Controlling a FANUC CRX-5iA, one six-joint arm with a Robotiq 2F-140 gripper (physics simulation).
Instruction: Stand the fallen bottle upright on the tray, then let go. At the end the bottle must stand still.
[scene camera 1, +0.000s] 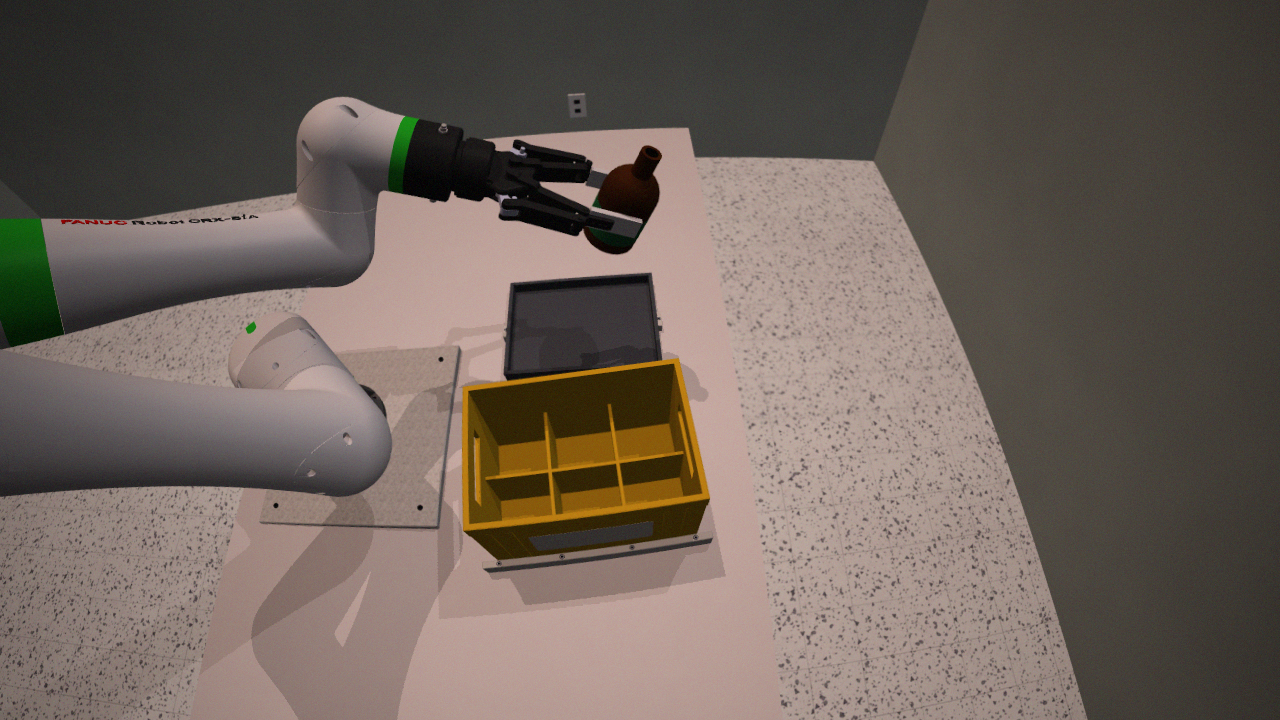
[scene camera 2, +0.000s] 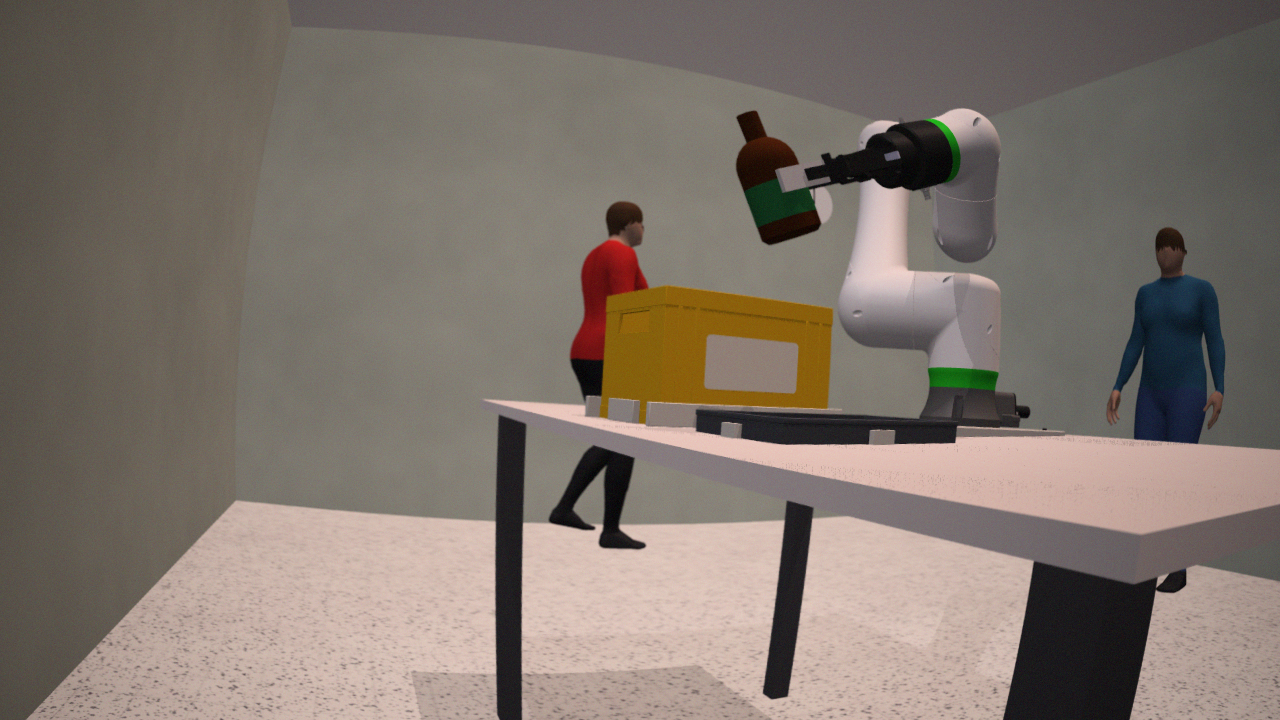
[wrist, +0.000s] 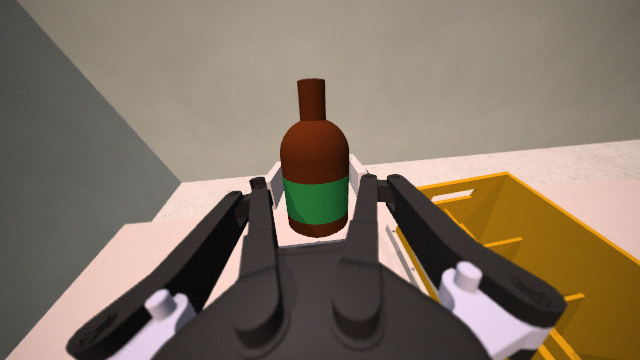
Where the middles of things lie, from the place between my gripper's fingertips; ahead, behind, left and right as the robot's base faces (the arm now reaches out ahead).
The dark grey tray (scene camera 1: 556, 326) is 26 cm below my hand, 10 cm behind it and 1 cm to the left of it.
